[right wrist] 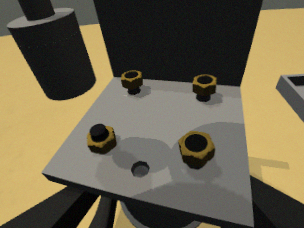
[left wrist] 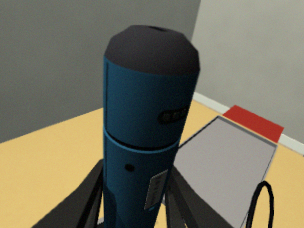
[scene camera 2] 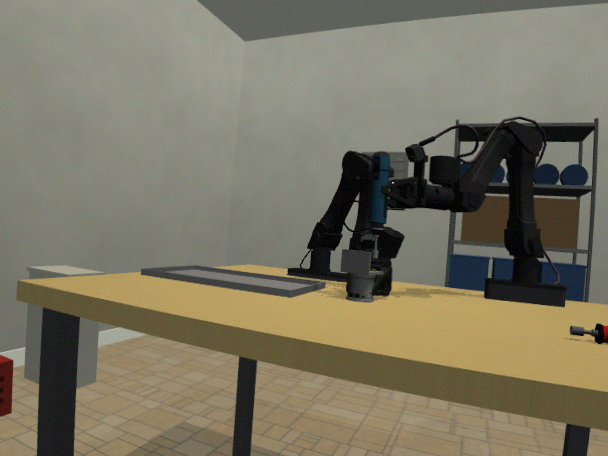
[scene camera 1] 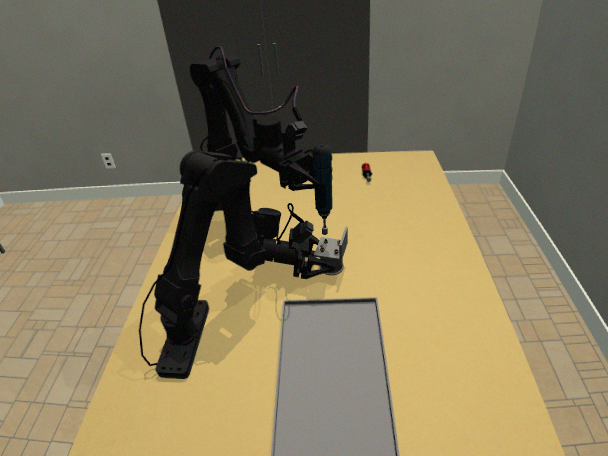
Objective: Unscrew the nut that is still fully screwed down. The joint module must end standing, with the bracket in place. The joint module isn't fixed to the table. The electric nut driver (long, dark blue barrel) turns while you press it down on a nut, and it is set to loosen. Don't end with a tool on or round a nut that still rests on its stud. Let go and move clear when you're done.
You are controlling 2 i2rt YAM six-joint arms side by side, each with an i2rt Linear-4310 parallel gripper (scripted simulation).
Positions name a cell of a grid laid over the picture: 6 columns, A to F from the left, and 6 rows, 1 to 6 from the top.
Labels:
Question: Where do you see a joint module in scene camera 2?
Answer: At D4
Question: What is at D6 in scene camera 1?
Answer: A grey tray.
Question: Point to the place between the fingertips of my left gripper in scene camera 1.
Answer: D3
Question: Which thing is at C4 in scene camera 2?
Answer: A grey tray.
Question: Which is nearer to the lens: the bracket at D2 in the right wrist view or the nut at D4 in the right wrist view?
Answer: The nut.

